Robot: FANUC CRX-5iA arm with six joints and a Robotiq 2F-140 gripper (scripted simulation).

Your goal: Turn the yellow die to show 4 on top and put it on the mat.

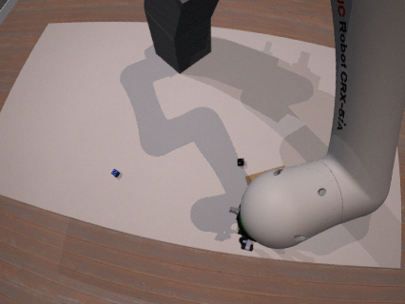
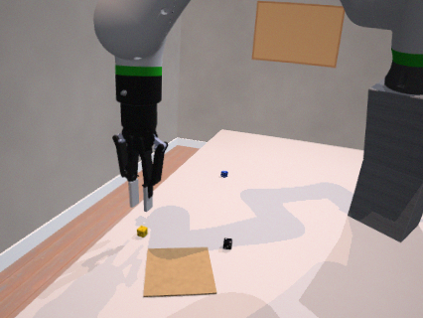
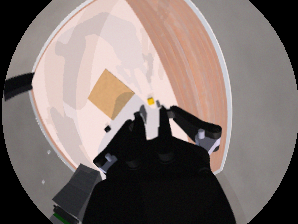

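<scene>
My hand is 10 cm above the yellow die. Also, from my hand: black die: 21 cm behind, 5 cm to the right, 10 cm below; blue die: 7 cm behind, 44 cm to the right, 10 cm below; brown mat: 14 cm behind, 7 cm to the left, 11 cm below.
</scene>
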